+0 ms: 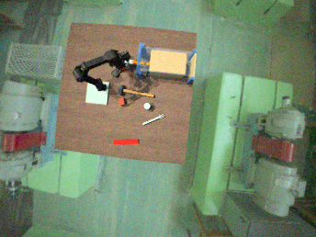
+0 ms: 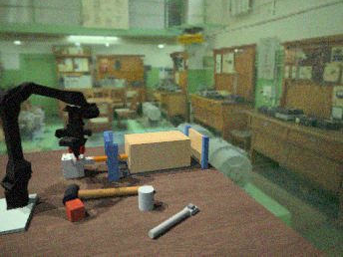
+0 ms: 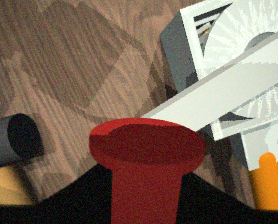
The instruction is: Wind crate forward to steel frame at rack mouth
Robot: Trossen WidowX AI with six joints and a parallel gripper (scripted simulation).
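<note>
The winch handle lies 4 cm to the left of my gripper tip and 1 cm below it. The rest, counted from my gripper tip: red knob 2 cm above; then winch 3 cm behind, 9 cm to the left, 8 cm below; then blue steel frame 15 cm ahead, 7 cm to the left, 1 cm below.
</note>
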